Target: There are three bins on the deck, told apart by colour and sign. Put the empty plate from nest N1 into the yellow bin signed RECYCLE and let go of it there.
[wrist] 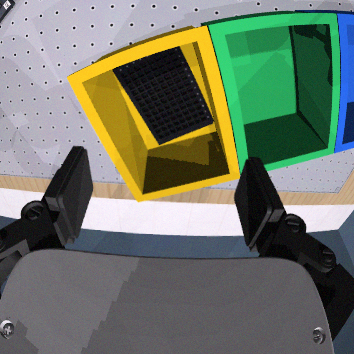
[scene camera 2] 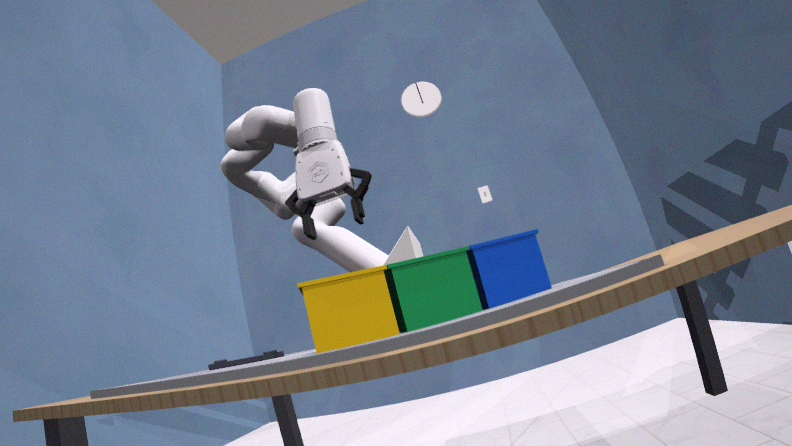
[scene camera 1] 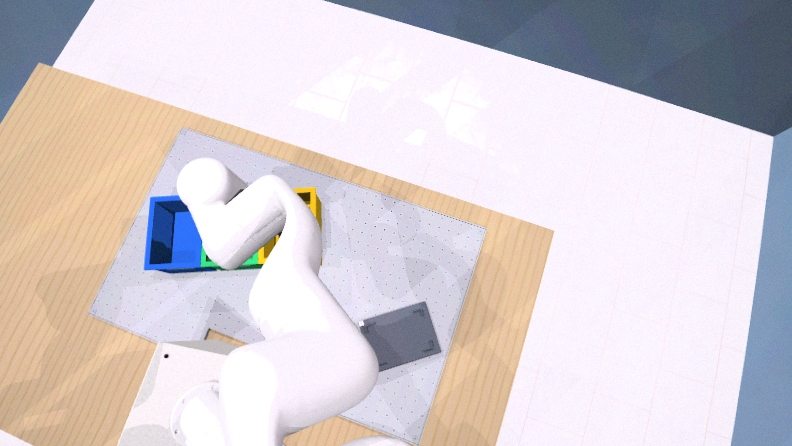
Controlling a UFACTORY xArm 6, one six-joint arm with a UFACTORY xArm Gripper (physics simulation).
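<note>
The yellow bin stands at one end of the row of three. Its sign does not show in these views. The black plate, with its grid of wells, lies inside the yellow bin in the wrist view, turned at an angle to the walls. My gripper is open, with nothing between its fingers. It hangs above the yellow bin, clear of the rim and apart from the plate. In scene camera 1 the arm hides the gripper and much of the yellow bin. The dark grey nest holds no plate.
The green bin stands beside the yellow one, and the blue bin is at the far end. All stand on the perforated grey deck on a wooden table. A white angular block rises behind the green bin.
</note>
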